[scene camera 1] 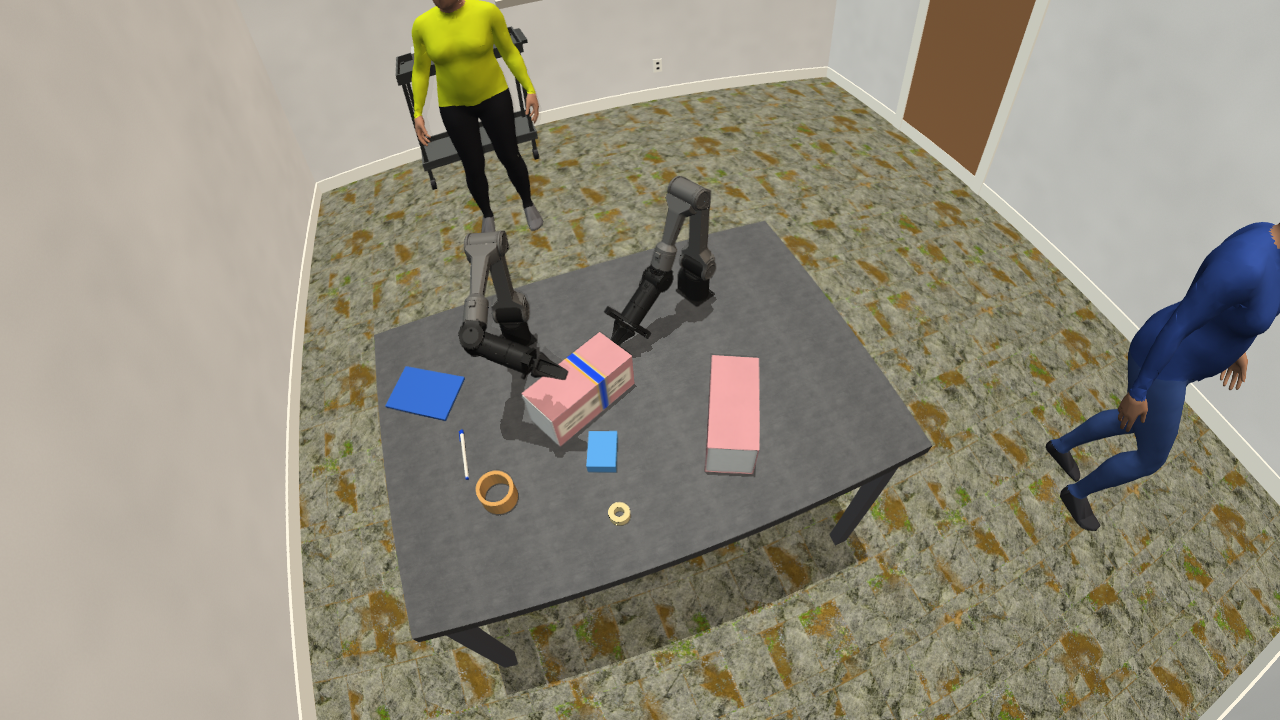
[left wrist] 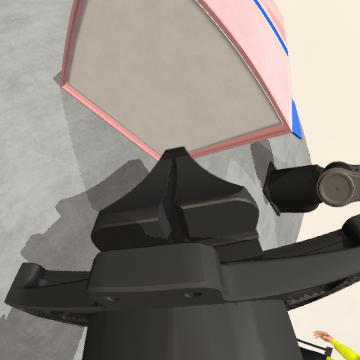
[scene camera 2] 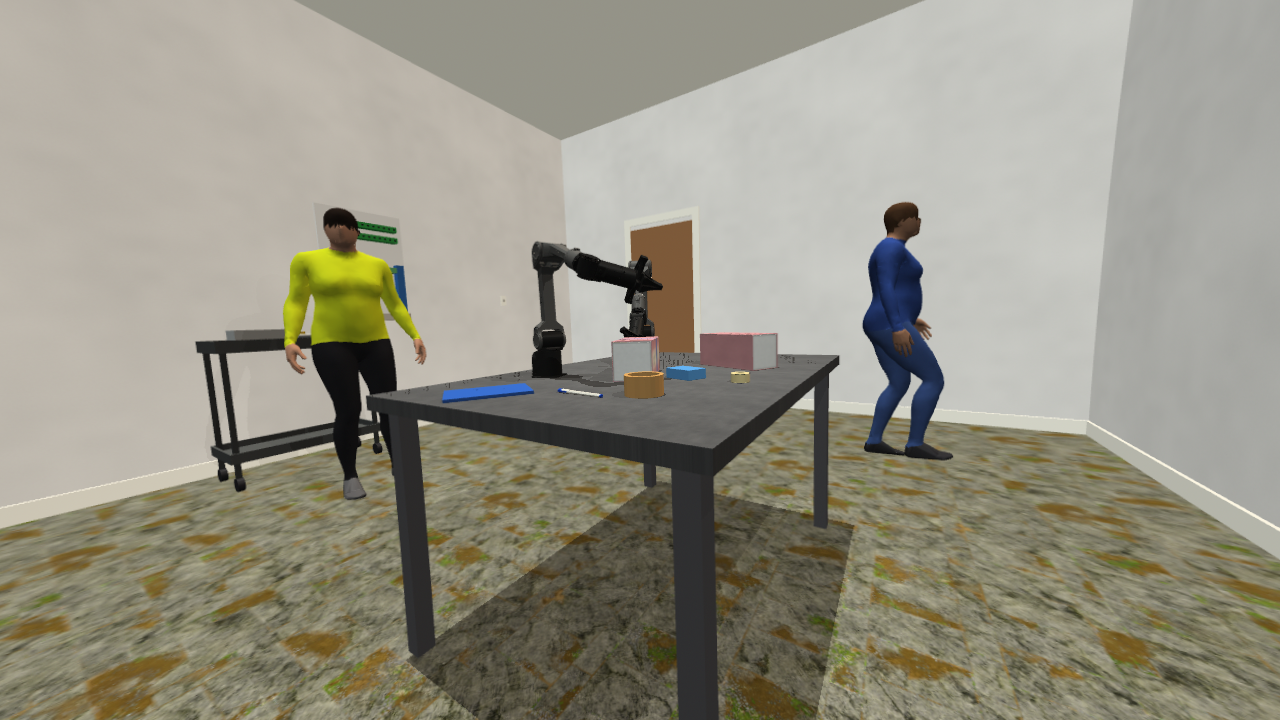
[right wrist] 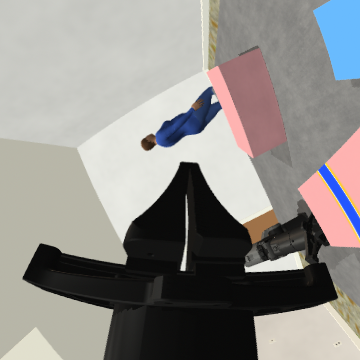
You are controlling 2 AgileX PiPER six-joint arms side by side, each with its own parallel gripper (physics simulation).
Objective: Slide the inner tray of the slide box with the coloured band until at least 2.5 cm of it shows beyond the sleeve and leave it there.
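Note:
The slide box with the blue band [scene camera 1: 612,352] [scene camera 2: 633,359] [right wrist: 320,200] lies diagonally on the table. In the left wrist view its grey tray end [left wrist: 165,75] is framed by the pink sleeve rim. No clear length of tray shows beyond the sleeve; the far end's exact offset is too small to tell. My left gripper [scene camera 1: 617,340] [left wrist: 176,160] is shut and empty, its tip at the lower corner of that end; contact is not certain. My right gripper [scene camera 1: 563,372] [scene camera 2: 659,285] [right wrist: 187,172] is shut and empty, above the box's top.
A plain pink box [scene camera 1: 733,402] [scene camera 2: 726,350] [right wrist: 255,105] lies apart at the right. A light blue block [scene camera 1: 602,449] [scene camera 2: 686,372] lies close by. A blue sheet [scene camera 1: 425,392], a pen [scene camera 1: 464,456], an orange ring [scene camera 1: 481,504] and a small yellow ring [scene camera 1: 610,516] lie farther off.

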